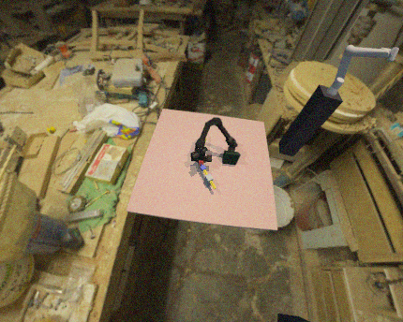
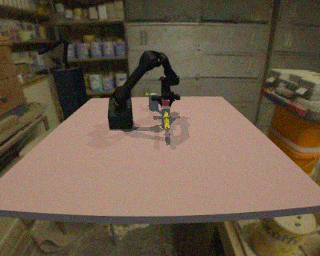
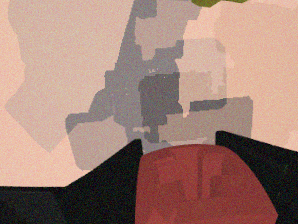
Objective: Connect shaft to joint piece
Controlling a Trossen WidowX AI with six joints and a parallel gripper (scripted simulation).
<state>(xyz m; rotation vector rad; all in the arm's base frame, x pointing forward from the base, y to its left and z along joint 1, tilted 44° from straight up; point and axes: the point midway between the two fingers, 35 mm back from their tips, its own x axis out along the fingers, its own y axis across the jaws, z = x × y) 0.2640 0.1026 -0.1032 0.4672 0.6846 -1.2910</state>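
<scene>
The red joint piece is 40 mm above my gripper tip and 20 mm to the left of it.
</scene>
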